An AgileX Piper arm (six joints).
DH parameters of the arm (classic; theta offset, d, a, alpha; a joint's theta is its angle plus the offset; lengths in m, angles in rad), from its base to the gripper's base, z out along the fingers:
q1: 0 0.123 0 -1.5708
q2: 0.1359 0 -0.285 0
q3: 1.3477 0 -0.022 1.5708
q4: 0 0.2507 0 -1.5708
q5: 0 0 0 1.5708
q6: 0 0.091 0 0
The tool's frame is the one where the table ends.
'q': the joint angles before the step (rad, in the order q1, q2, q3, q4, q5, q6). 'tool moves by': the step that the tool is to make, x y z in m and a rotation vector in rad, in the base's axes. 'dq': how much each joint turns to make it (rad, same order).
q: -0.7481 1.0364 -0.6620 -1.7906 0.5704 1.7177
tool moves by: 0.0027 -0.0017 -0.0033 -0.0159 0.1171 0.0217
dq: 0.0003 0.0142 -0.0002 0.0021 -0.0074 -0.1134
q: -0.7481 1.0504 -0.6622 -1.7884 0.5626 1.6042
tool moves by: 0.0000 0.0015 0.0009 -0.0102 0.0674 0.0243
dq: -0.0005 -0.0081 -0.0022 0.0227 -0.0188 -0.0952
